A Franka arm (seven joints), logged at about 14 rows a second.
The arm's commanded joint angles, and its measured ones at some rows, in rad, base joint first. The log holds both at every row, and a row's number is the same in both.
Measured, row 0:
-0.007 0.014 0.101 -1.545 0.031 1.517 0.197
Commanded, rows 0 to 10:
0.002 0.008 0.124 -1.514 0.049 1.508 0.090
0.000 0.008 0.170 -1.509 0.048 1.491 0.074
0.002 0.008 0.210 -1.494 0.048 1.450 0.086
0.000 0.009 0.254 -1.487 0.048 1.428 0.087
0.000 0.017 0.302 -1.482 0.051 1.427 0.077
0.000 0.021 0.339 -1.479 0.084 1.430 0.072
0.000 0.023 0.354 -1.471 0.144 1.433 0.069
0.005 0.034 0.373 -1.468 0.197 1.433 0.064
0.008 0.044 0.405 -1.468 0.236 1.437 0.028
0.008 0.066 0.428 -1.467 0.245 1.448 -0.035
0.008 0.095 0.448 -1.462 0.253 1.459 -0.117
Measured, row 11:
0.011 0.027 0.419 -1.501 0.217 1.454 0.011
